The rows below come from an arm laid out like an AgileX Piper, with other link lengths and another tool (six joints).
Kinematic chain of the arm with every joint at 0, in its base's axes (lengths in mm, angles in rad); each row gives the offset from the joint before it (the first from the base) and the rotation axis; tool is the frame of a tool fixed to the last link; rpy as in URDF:
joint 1: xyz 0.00 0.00 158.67 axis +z
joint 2: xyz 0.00 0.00 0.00 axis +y
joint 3: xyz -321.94 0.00 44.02 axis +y
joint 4: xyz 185.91 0.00 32.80 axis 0.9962 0 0.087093
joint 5: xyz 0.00 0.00 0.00 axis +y
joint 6: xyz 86.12 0.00 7.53 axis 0.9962 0 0.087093
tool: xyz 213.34 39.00 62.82 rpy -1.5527 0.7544 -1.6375
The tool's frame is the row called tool.
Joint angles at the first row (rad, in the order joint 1, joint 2, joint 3, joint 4, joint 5, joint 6):
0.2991, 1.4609, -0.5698, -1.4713, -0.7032, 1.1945
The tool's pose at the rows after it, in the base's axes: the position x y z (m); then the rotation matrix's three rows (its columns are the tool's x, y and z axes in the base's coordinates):
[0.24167 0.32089 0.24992], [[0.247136 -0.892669 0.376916], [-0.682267 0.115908 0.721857], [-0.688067 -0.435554 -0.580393]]
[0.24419 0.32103 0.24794], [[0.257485 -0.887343 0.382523], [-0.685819 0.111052 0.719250], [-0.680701 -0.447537 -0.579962]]
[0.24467 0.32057 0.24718], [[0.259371 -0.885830 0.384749], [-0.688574 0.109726 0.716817], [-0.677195 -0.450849 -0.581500]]
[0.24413 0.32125 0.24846], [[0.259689 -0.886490 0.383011], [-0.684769 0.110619 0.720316], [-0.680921 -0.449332 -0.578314]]
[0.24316 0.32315 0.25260], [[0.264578 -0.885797 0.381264], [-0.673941 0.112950 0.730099], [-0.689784 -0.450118 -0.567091]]
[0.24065 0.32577 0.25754], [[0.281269 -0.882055 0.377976], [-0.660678 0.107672 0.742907], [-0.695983 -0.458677 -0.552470]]
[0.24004 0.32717 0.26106], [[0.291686 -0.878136 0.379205], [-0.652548 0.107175 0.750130], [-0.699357 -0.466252 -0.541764]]
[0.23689 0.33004 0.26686], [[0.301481 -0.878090 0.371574], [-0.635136 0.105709 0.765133], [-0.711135 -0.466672 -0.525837]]
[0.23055 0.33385 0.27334], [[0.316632 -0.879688 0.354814], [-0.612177 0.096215 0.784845], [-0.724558 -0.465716 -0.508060]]
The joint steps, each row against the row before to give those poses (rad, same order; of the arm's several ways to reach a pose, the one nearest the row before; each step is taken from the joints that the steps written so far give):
0.0000, 0.0177, 0.0000, 0.0101, -0.0144, -0.0026
0.0000, 0.0097, 0.0000, 0.0152, 0.0029, -0.0313
0.0000, 0.0000, 0.0000, 0.0001, 0.0035, -0.0037
-0.0001, 0.0000, 0.0000, 0.0020, -0.0048, 0.0003
0.0000, 0.0000, 0.0000, 0.0109, -0.0132, -0.0075
0.0001, 0.0000, 0.0000, 0.0108, -0.0182, -0.0187
-0.0001, 0.0000, 0.0000, 0.0115, -0.0100, -0.0157
0.0001, 0.0000, -0.0001, 0.0082, -0.0224, -0.0070
0.0000, 0.0000, 0.0001, 0.0000, -0.0315, -0.0038

